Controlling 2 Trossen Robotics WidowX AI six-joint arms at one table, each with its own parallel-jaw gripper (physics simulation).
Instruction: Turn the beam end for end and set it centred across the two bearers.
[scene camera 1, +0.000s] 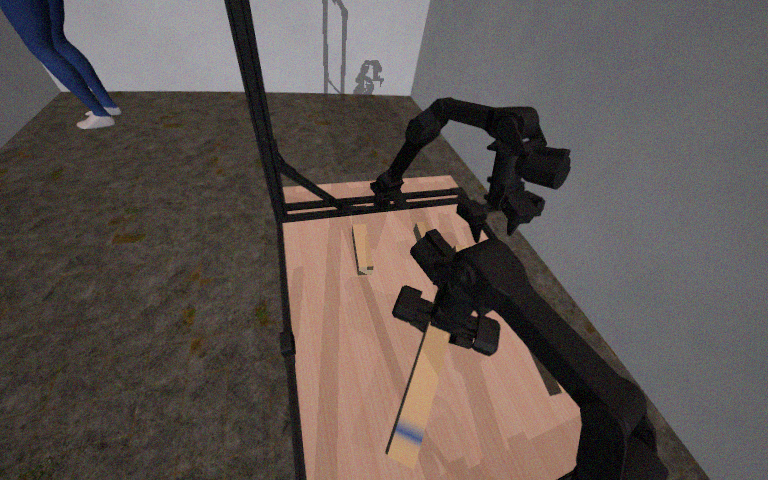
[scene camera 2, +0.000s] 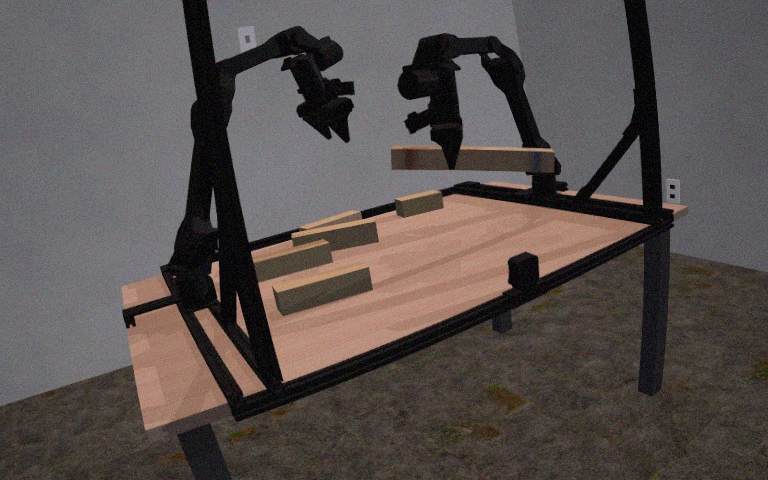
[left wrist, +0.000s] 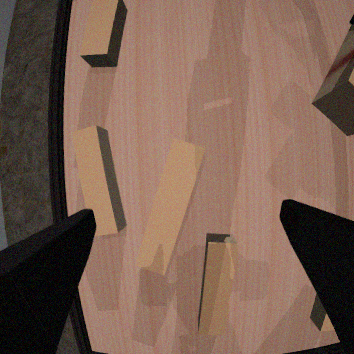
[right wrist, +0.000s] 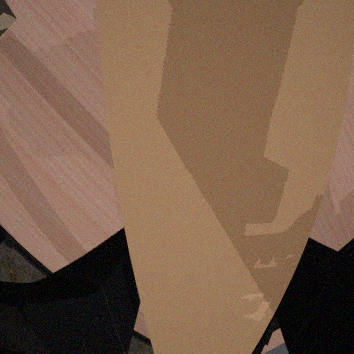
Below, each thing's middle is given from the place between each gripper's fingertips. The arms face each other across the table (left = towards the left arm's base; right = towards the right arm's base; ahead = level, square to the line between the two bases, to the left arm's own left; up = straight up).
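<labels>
From the beam (scene camera 1: 404, 444), my left hand is 7 cm above it, 23 cm past it and 19 cm to the left of it.
The beam is 1 cm above my right hand, 3 cm behind it and 4 cm to the right of it.
</labels>
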